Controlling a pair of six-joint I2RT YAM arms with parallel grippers.
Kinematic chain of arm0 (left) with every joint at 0, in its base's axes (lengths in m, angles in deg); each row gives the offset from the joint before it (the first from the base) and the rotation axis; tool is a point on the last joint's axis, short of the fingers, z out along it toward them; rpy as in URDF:
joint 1: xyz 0 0 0.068 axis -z
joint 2: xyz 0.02 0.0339 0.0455 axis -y
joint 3: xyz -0.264 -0.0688 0 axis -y
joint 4: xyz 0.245 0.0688 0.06 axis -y
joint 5: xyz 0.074 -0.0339 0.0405 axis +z
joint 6: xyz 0.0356 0 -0.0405 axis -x
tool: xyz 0 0 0 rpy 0 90 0
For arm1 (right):
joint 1: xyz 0 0 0.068 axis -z
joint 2: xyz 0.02 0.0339 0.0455 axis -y
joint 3: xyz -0.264 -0.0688 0 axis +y
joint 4: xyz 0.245 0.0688 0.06 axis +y
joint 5: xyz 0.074 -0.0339 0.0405 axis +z
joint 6: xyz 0.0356 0 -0.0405 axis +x
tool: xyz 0 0 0 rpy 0 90 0
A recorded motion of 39 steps. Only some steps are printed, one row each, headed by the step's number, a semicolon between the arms.
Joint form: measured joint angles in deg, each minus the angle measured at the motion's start. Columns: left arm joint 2, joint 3, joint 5, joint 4, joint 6, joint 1; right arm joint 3, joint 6, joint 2, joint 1, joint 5, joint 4.
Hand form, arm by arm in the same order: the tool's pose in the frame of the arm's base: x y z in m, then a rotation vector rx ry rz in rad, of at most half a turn. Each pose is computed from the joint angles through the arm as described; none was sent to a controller.
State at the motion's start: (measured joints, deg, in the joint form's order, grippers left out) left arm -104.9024 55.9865 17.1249 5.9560 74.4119 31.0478; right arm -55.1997 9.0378 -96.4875 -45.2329 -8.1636 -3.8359
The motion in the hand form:
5: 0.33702 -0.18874 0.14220 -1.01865 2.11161 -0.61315; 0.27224 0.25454 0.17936 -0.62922 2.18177 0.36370
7: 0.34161 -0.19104 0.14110 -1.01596 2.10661 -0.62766; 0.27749 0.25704 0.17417 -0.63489 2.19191 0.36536
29: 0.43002 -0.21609 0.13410 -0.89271 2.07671 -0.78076; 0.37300 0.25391 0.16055 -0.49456 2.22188 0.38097
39: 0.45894 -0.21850 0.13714 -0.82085 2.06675 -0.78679; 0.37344 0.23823 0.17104 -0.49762 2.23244 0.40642
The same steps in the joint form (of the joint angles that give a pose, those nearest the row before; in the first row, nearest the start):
5: -3.39 2.19 0.02 2.05 0.24 -0.24; -1.92 -0.57 -4.09 1.55 1.81 -0.70
7: -4.44 3.13 -0.35 2.80 0.20 -0.33; -2.93 -0.72 -5.81 1.88 2.38 -0.85
29: -21.20 24.74 -7.98 5.77 -5.44 -3.69; -20.89 -0.31 -21.24 10.91 7.13 1.00
39: -25.94 32.98 -9.70 4.37 -9.27 -5.07; -19.76 -0.98 -18.65 12.83 9.81 2.86

